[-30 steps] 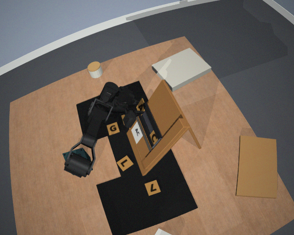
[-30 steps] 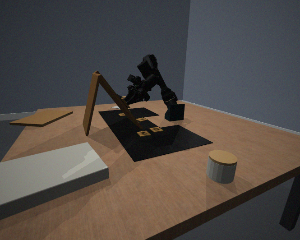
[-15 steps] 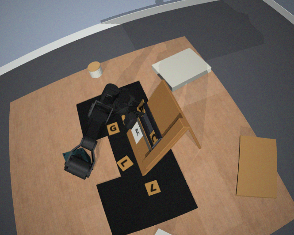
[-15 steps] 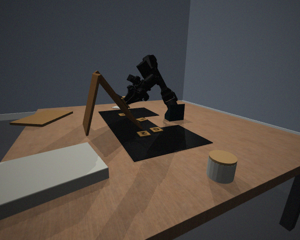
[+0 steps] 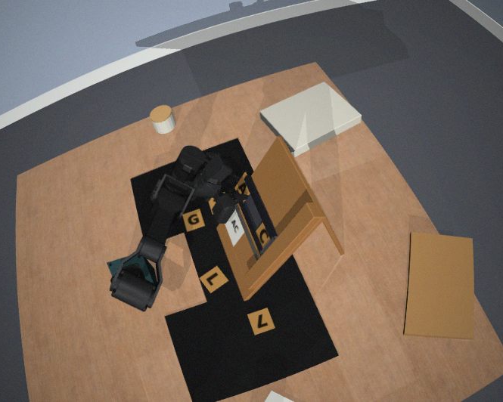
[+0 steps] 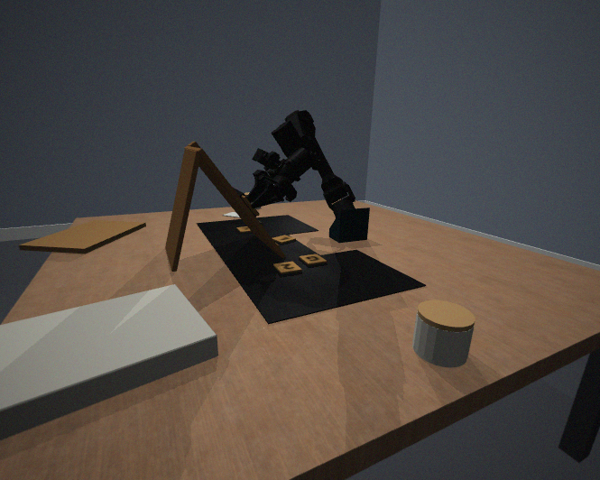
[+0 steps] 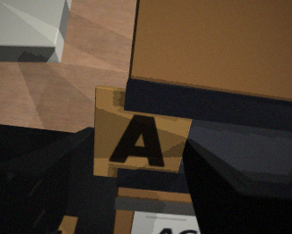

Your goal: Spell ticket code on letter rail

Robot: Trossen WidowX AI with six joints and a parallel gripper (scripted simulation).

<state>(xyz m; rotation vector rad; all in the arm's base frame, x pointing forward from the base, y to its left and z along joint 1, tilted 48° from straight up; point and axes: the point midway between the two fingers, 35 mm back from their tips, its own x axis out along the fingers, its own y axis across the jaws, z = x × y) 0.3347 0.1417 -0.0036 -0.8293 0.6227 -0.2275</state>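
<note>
The white ticket is 8 cm below my gripper tip, 5 cm to the right of it and 5 cm behind it. From my gripper tip the other things lie so: flat tan panel (42 cm ahead, 40 cm to the right, 15 cm below); black mat (16 cm behind, 15 cm below, 9 cm to the right); tile (15 cm below, 8 cm to the left, 8 cm behind).
</note>
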